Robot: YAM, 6 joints.
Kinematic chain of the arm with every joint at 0, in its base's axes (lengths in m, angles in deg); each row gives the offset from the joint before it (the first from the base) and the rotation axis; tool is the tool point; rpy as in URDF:
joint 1: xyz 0 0 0.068 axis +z
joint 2: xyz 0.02 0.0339 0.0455 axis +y
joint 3: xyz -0.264 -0.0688 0 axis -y
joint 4: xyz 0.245 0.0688 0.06 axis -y
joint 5: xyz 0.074 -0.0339 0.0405 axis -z
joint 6: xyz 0.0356 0 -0.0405 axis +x
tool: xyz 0 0 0 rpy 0 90 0
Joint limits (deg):
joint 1: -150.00..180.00
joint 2: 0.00..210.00
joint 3: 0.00..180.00
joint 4: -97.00..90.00
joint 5: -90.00..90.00
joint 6: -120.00..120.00
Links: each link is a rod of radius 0.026 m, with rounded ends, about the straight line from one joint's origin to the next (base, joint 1, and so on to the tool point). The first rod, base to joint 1, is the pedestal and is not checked.
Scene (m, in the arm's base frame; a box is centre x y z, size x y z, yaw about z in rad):
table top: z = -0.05
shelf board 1: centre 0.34 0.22 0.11 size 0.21 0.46 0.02 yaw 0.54
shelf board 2: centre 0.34 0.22 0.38 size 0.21 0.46 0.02 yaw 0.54
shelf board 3: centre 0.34 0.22 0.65 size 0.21 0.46 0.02 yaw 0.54
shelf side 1: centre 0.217 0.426 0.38 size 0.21 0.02 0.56 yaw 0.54
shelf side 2: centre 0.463 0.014 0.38 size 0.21 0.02 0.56 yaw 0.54
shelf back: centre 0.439 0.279 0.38 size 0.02 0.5 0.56 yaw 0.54
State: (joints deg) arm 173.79 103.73 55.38 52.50 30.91 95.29
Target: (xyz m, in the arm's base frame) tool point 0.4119 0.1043 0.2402
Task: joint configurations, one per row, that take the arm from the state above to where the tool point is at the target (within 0.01 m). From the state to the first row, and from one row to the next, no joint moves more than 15 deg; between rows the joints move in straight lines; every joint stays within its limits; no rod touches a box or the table.
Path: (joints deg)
1: 159.59 100.33 50.83 57.19 22.19 92.61
2: 145.39 96.92 46.27 61.88 13.47 89.92
3: 131.19 93.52 41.72 66.56 4.75 87.24
4: 116.99 90.11 37.16 71.25 -3.97 84.55
5: 102.79 86.71 32.61 75.94 -12.69 81.87
6: 88.59 83.31 28.06 80.62 -21.41 79.18
7: 74.39 79.90 23.50 85.31 -30.14 76.50
8: 60.19 76.50 18.95 90.00 -38.86 73.81
9: 53.04 82.05 26.48 83.70 -25.76 77.39
10: 45.89 87.60 34.01 77.40 -12.67 80.97
11: 38.73 93.15 41.54 71.11 0.43 84.55
12: 31.58 98.70 49.08 64.81 13.52 88.13
13: 24.43 104.25 56.61 58.51 26.62 91.71
14: 17.28 109.80 64.14 52.21 39.71 95.29

